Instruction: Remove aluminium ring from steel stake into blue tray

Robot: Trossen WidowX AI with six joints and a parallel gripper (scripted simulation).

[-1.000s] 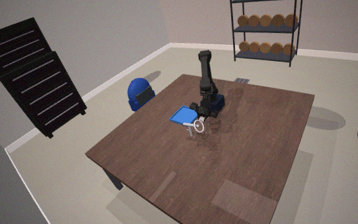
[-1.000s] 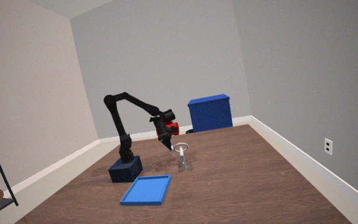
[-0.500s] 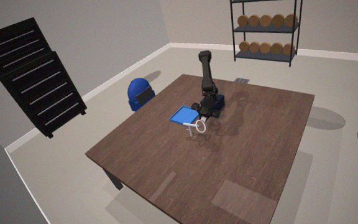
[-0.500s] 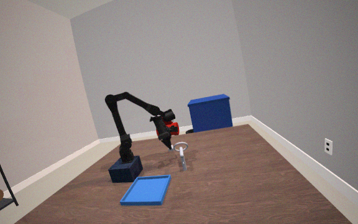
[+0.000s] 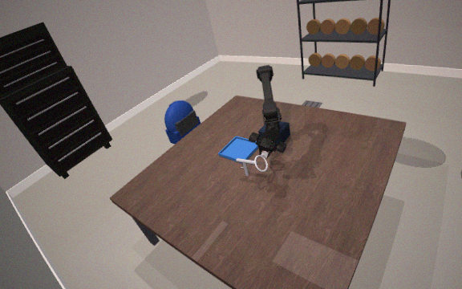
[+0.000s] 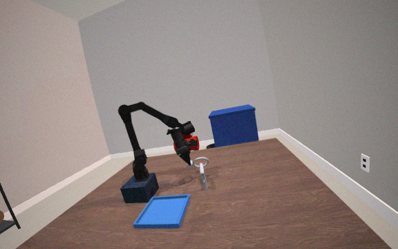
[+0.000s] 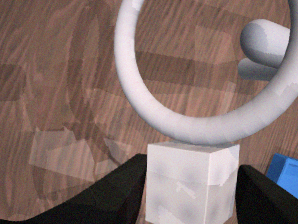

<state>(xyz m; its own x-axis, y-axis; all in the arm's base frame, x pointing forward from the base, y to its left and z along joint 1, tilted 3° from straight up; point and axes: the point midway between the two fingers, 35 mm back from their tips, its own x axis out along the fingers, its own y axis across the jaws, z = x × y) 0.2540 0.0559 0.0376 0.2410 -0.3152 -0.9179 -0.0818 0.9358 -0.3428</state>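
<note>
Now: the blue tray 12 cm behind my gripper tip, 23 cm to the right of it and 10 cm below it. Round my gripper tip: aluminium ring (5 cm ahead, 1 cm to the left).
</note>
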